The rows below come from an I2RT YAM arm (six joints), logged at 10 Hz.
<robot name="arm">
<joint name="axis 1" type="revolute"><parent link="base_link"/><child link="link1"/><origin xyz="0 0 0.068"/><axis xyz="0 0 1"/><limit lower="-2.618" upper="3.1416"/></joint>
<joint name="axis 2" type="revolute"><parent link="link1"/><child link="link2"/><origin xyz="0.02 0.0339 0.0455"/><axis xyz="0 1 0"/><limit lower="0" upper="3.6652"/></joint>
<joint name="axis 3" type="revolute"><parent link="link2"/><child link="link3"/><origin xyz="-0.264 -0.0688 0"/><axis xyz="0 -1 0"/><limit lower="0" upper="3.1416"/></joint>
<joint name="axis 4" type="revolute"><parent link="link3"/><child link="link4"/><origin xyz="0.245 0.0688 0.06"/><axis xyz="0 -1 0"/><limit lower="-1.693" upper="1.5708"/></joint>
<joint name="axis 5" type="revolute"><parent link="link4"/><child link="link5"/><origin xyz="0.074 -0.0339 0.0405"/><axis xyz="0 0 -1"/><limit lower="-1.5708" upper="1.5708"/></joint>
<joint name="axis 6" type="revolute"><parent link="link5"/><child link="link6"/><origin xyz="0.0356 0 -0.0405"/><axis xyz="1 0 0"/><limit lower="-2.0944" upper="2.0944"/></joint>
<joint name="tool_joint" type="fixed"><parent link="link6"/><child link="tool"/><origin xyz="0 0 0" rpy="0 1.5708 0"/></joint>
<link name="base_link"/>
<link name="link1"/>
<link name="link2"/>
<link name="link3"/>
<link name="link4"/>
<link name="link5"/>
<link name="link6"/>
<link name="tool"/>
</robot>
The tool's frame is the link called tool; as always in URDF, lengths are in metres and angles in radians.
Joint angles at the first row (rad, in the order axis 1, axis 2, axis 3, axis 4, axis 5, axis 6):
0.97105, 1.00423, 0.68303, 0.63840, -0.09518, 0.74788
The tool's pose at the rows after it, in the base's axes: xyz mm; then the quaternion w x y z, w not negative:
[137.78 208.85 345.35 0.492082 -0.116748 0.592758 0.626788]
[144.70 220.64 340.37 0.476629 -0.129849 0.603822 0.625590]
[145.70 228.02 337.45 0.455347 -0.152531 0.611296 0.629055]
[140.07 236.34 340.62 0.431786 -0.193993 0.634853 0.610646]
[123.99 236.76 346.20 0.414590 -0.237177 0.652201 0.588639]
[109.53 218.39 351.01 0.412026 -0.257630 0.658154 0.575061]
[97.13 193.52 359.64 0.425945 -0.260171 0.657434 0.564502]
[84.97 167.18 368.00 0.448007 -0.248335 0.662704 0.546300]
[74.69 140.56 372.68 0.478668 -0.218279 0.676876 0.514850]
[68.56 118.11 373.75 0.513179 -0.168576 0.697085 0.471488]
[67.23 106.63 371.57 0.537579 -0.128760 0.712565 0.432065]
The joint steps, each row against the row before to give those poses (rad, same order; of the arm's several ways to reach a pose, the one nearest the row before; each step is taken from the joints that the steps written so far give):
-0.00115, 0.07134, 0.03242, -0.00266, -0.02976, -0.00190
-0.00075, 0.05949, 0.02554, 0.00076, -0.03279, 0.00076
0.00573, 0.02786, 0.01720, -0.01948, -0.05149, -0.00229
0.02937, 0.00422, 0.05379, -0.13922, -0.03663, -0.05570
0.05111, -0.04009, 0.03584, -0.16062, -0.00458, -0.07095
0.01412, -0.09876, -0.01484, -0.12092, -0.00228, -0.04158
-0.00194, -0.11675, -0.01263, -0.10488, 0.01904, -0.02861
-0.00002, -0.11713, 0.00001, -0.11904, 0.05872, -0.02251
0.00006, -0.11027, 0.00380, -0.12399, 0.10878, -0.01602
-0.00003, -0.08351, 0.00614, -0.10682, 0.15333, -0.00076
0.00004, -0.03777, 0.00000, -0.05875, 0.12440, 0.00038

